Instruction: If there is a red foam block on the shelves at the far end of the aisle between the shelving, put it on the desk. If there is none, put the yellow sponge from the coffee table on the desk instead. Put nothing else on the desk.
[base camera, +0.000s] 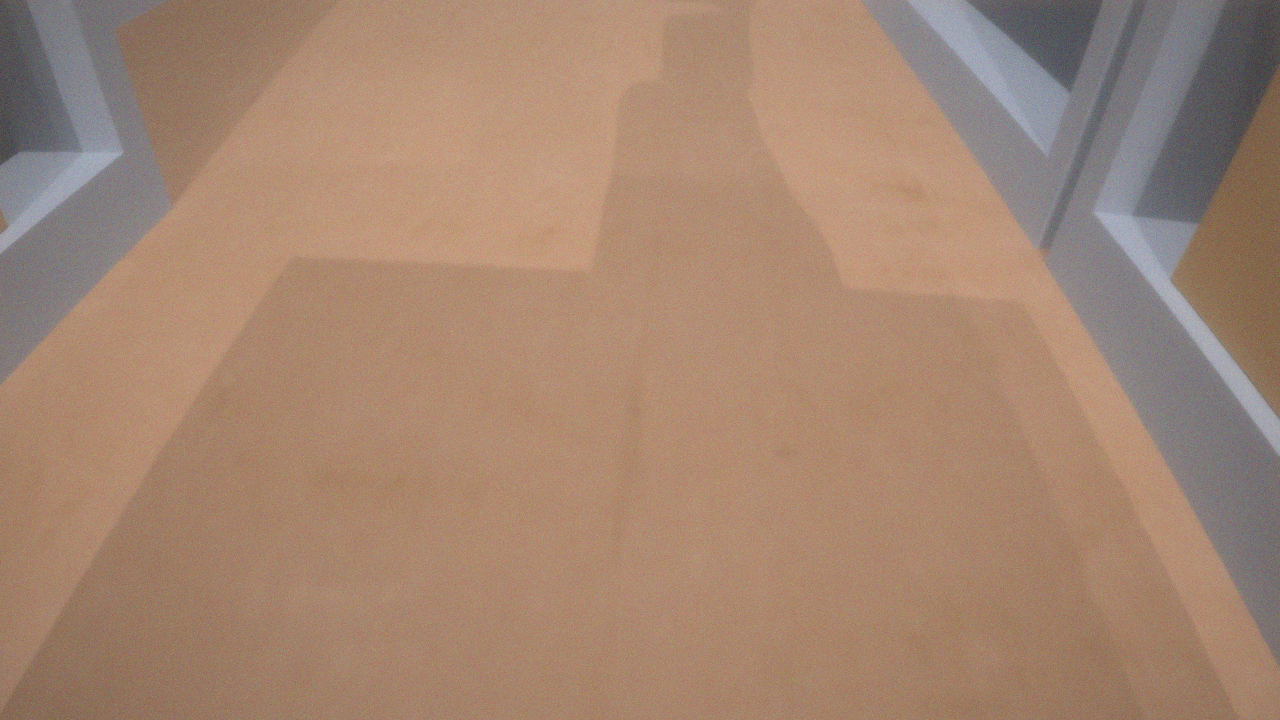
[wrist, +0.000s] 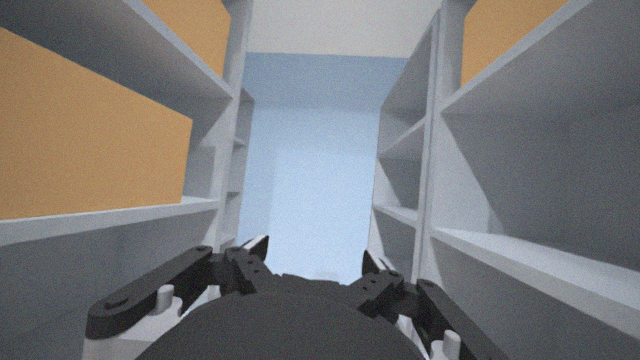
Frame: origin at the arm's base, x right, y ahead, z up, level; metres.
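Seen in the pictures: gripper, fingertip midpoint: (wrist: 314, 253).
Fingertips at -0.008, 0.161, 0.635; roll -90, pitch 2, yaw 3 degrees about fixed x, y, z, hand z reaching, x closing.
Pixels of each thing's top centre, then the offset from my fingertips to it, as dx, dy, dz. "pt": a spot on its surface instead. Level surfaces: height alone.
- large orange-tan box at its top centre: (wrist: 42, 73) -0.608, +0.122, +0.229
- tan floor at its surface level: dz -1.031
- tan box at a spot on its surface: (base camera: 1244, 259) pt +0.394, +0.339, -0.902
My gripper (wrist: 314, 253) is open and empty in the wrist view, pointing along the aisle between two rows of grey shelving. The left shelving (wrist: 227, 115) and the right shelving (wrist: 425, 175) run toward a pale blue wall. Narrow shelf sections farther along show on both sides, and no object can be made out on the parts that show. A red foam block, the yellow sponge, the coffee table and the desk do not show in either view.
A large orange-tan box (wrist: 95, 135) stands on the left shelf, with others higher on both sides. In the base camera view, shelf bases (base camera: 80, 232) (base camera: 1154, 331) border the tan floor (base camera: 447, 161) left and right, and another tan box (base camera: 1244, 259) stands at the right. A shadow lies across the floor.
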